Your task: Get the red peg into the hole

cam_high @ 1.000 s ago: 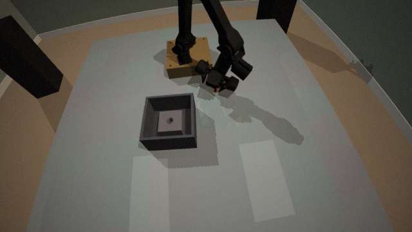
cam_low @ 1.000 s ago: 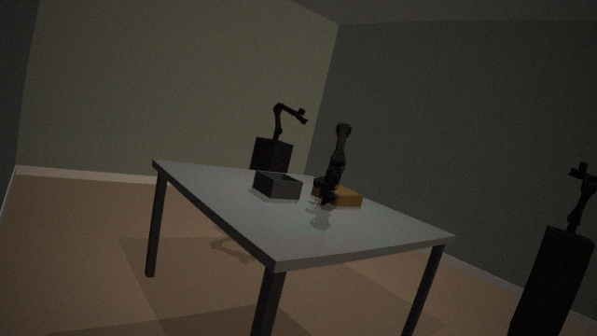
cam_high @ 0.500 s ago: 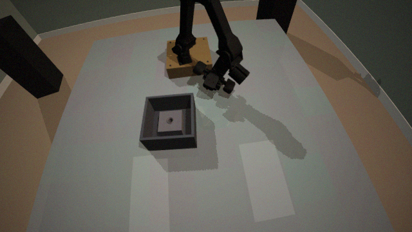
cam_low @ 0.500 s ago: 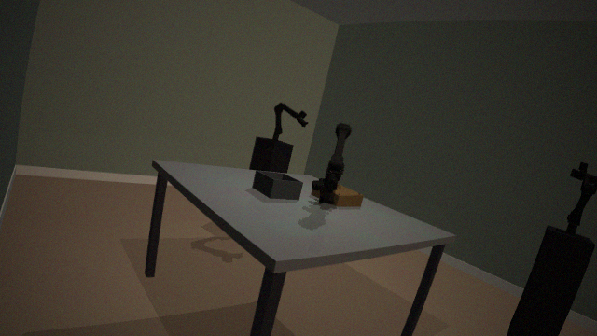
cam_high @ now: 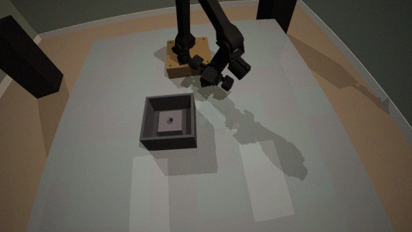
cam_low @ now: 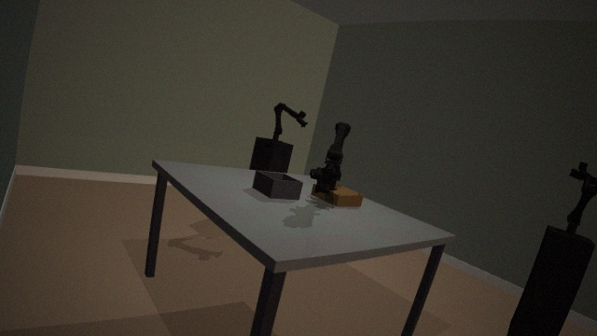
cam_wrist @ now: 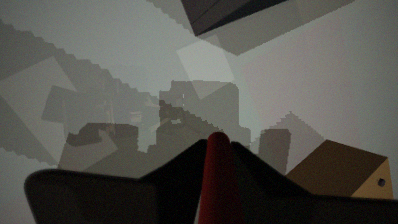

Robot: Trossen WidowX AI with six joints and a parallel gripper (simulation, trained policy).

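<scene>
Right now my gripper tip is 12 cm short of the plate, 17 cm to the left of it and 2 cm above it. Also, from my gripper tip: dark box 12 cm ahead, 17 cm to the right, 4 cm below; then red peg 1 cm ahead, 1 cm to the left, 3 cm above.
</scene>
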